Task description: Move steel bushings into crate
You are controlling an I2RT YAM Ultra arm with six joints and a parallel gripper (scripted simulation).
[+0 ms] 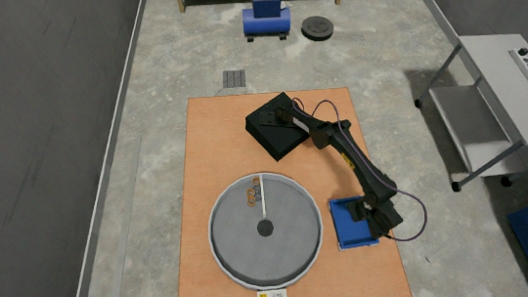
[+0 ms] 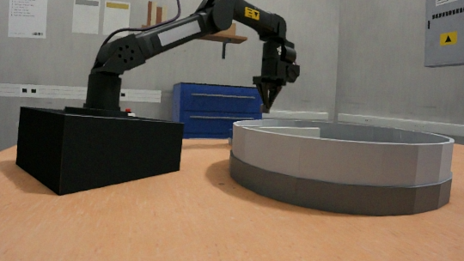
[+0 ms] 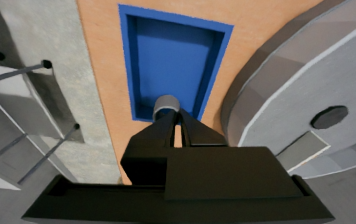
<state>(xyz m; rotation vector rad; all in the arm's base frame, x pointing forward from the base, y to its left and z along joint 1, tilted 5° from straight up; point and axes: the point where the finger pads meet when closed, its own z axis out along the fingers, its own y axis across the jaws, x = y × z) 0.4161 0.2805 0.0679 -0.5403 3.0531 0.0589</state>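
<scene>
The blue crate is 10 mm to the left of my hand and 110 mm below it. The rest, counted from my hand: grey turntable 50 mm ahead, 330 mm to the right, 80 mm below.
</scene>
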